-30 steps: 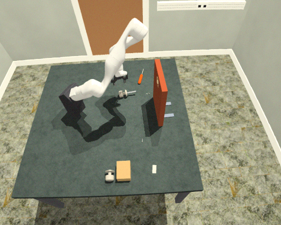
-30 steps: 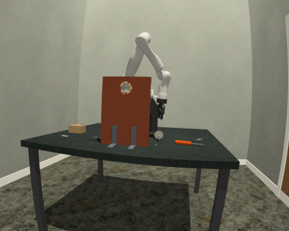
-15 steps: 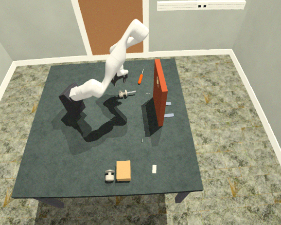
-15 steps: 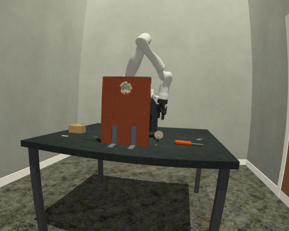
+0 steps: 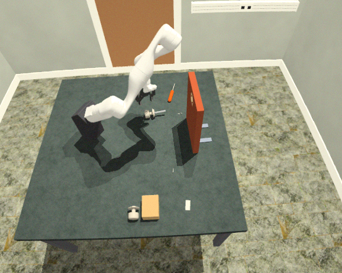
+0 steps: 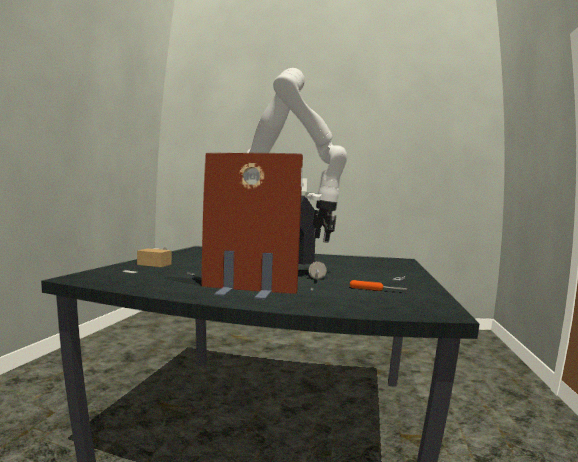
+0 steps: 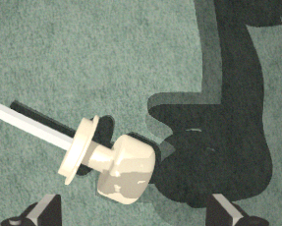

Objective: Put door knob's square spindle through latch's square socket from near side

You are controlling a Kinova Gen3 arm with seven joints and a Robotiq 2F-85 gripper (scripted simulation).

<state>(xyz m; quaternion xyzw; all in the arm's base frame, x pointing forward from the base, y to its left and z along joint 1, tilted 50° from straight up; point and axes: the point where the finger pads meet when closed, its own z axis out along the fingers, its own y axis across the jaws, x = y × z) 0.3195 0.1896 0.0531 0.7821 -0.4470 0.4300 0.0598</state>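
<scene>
Now: hand 40 mm short of the cream door knob, 10 mm to the left of it and 120 mm above it. From my hand the other things lie so: small white plate 120 mm ahead, 710 mm to the right, 150 mm below; tan block 90 mm behind, 680 mm to the right, 120 mm below.
</scene>
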